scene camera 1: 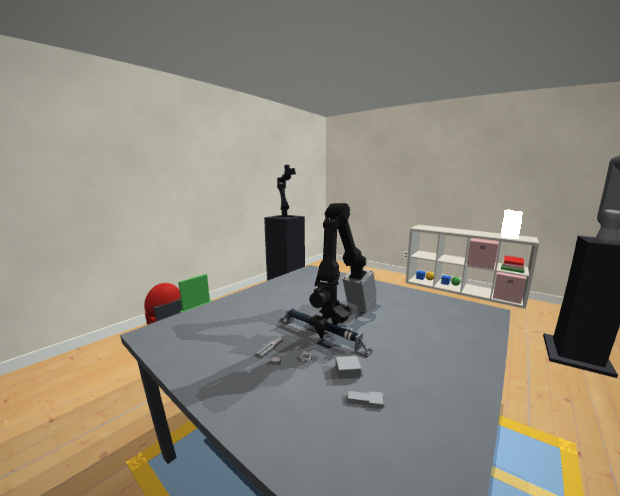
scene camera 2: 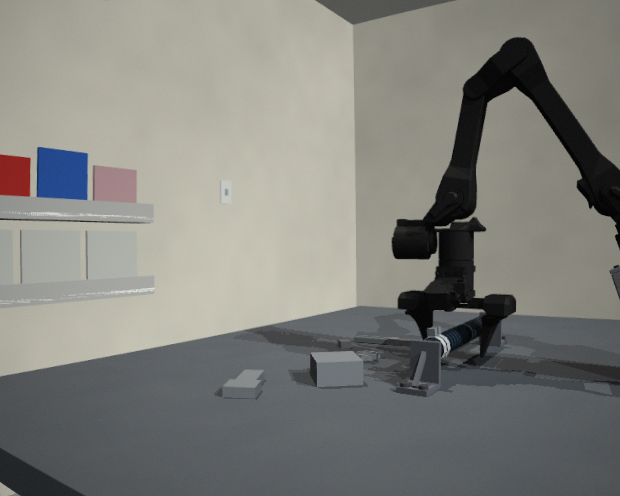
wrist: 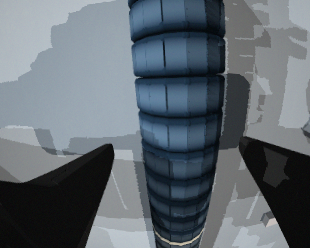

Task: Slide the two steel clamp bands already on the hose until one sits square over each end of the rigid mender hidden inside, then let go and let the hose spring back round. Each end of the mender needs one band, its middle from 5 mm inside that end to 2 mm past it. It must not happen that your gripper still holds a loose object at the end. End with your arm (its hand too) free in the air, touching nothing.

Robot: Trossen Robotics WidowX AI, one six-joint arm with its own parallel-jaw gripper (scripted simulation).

Path:
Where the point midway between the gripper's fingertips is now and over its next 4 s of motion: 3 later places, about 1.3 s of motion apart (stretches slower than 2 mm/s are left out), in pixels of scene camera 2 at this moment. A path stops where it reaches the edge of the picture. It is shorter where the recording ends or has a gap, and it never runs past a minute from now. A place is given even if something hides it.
The gripper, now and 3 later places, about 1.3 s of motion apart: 455, 354; 464, 328; 438, 304; 431, 321

